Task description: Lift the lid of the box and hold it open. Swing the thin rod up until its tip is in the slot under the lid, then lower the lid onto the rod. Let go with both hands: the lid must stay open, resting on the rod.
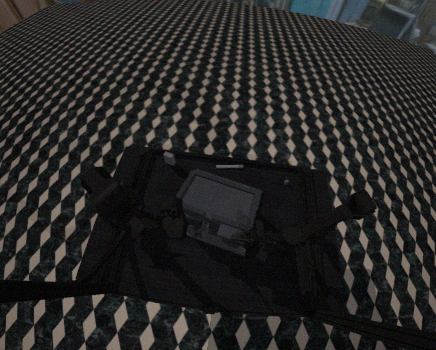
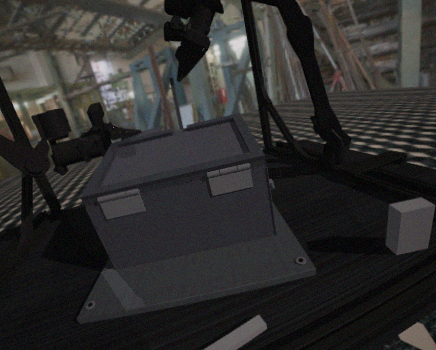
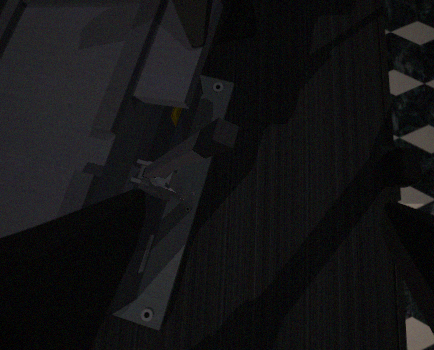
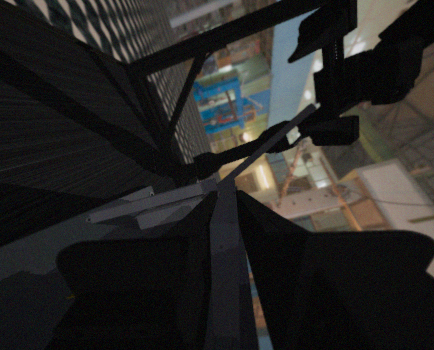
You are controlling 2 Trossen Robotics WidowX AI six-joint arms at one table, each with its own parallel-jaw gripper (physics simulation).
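Places are measured from the left arm's base along level axes (x ahead, y left, z up), in millimetres.
Pixels of known places: left gripper, fingertip midpoint: (image 1: 185, 239) (image 2: 180, 79) (image 3: 262, 208) (image 4: 296, 97); right gripper, fingertip midpoint: (image 1: 230, 238) (image 2: 142, 133) (image 3: 201, 52) (image 4: 226, 196); left arm's base at its link origin: (image 2: 337, 162) (image 4: 182, 173).
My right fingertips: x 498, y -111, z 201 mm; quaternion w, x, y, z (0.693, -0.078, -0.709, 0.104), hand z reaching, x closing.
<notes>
Ahead of a thing's pixels: the offset from my right fingertips to its top centre. Level surfaces: height alone.
The grey box (image 2: 182, 222) (image 1: 216, 237) stands on its base plate (image 2: 216, 274) (image 3: 160, 278). Its lid (image 1: 220, 199) (image 2: 178, 153) (image 3: 73, 104) is tilted up a little at the front, on the two hinges at the back. My right gripper (image 4: 226, 196) (image 1: 255, 236) (image 2: 124, 133) is shut on the lid's front edge. The thin rod (image 2: 176, 104) (image 4: 268, 142) stands nearly upright beside the box's front corner. My left gripper (image 2: 183, 69) (image 1: 173, 223) is open and empty, just above the rod's tip.
The box sits on a dark mat {220 mm down} (image 1: 182, 278) on a checkered table. A white strip {14 mm back, 438 mm left, 210 mm down} (image 1: 230, 167) (image 2: 237, 335) lies behind the box. A small pale block {345 mm back, 420 mm left, 144 mm down} (image 1: 169, 157) lies at the mat's far corner. The arms' bases and a black frame stand at the mat's sides.
</notes>
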